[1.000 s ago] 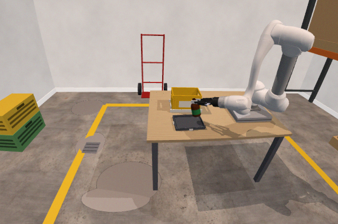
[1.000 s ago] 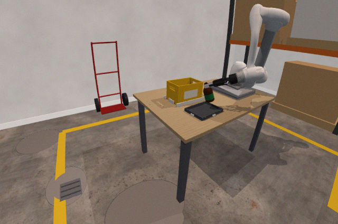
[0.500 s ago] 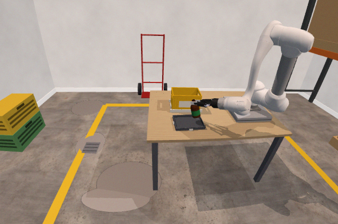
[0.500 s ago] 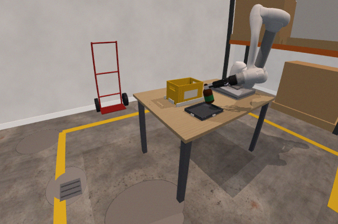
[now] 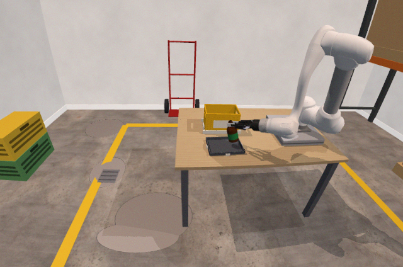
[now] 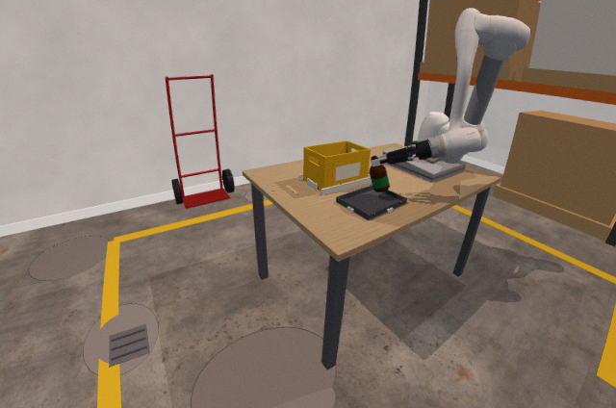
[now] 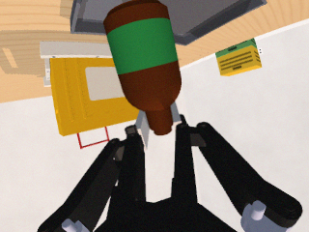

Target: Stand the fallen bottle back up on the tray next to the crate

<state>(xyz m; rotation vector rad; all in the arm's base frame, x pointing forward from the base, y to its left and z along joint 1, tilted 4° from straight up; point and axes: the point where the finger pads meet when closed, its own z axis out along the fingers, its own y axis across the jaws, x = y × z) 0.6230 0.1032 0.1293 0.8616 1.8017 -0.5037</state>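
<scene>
The bottle is 60 mm below my hand. From my hand the other things lie so: dark tray 50 mm ahead, 20 mm to the left, 170 mm below; then yellow crate 20 mm ahead, 250 mm to the right, 90 mm below.
</scene>
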